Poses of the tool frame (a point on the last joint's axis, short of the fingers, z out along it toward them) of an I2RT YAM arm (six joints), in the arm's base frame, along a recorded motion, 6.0 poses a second.
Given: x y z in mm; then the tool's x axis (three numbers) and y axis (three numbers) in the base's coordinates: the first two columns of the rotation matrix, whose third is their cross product.
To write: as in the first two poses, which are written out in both.
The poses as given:
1: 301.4 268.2 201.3 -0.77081 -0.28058 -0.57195 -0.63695 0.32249 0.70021
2: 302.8 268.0 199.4 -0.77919 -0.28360 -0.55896 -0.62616 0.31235 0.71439
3: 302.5 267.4 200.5 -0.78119 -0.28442 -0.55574 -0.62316 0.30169 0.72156
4: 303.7 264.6 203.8 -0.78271 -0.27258 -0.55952 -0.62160 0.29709 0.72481
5: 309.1 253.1 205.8 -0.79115 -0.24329 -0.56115 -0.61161 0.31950 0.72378
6: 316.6 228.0 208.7 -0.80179 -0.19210 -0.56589 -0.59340 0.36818 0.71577
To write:
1:
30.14 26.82 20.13
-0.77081 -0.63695 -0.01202
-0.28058 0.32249 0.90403
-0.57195 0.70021 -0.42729

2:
30.28 26.80 19.94
-0.77919 -0.62616 -0.02801
-0.28360 0.31235 0.90664
-0.55896 0.71439 -0.42096

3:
30.25 26.74 20.05
-0.78119 -0.62316 -0.03756
-0.28442 0.30169 0.90999
-0.55574 0.72156 -0.41292

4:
30.37 26.46 20.38
-0.78271 -0.62160 -0.03134
-0.27258 0.29709 0.91511
-0.55952 0.72481 -0.40197

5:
30.91 25.31 20.58
-0.79115 -0.61161 0.00320
-0.24329 0.31950 0.91582
-0.56115 0.72378 -0.40157

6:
31.66 22.80 20.87
-0.80179 -0.59340 0.07085
-0.19210 0.36818 0.90970
-0.56589 0.71577 -0.40920

